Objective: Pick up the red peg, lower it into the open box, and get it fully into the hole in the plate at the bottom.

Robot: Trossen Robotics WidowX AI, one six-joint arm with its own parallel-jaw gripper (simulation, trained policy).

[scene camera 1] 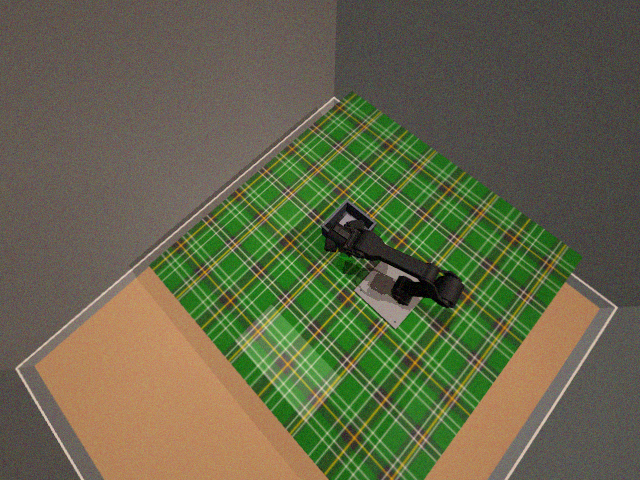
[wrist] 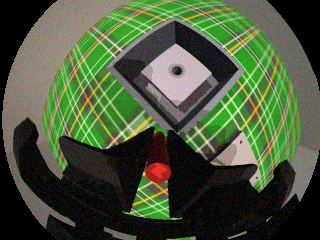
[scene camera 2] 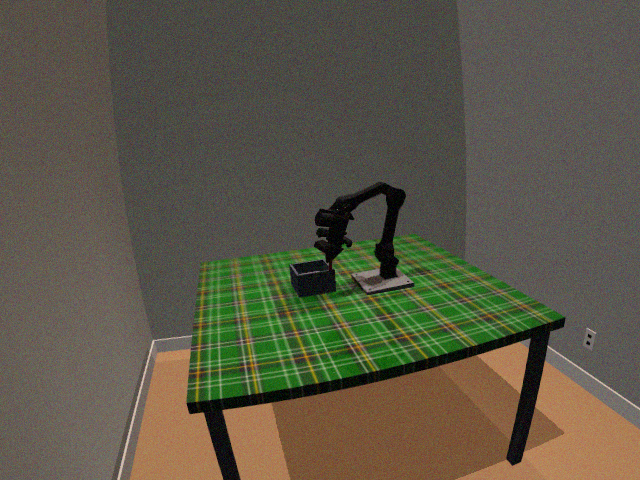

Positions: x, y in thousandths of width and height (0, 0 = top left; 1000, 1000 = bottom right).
Labels:
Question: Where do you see a dark grey box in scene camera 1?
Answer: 543, 432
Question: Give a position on a light plate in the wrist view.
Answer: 555, 310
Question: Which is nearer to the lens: the red peg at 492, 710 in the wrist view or the dark grey box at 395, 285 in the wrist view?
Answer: The red peg.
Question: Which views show the dark grey box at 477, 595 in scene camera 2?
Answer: Scene camera 1, the wrist view and scene camera 2: all of them.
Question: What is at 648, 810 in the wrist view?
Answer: The gripper.

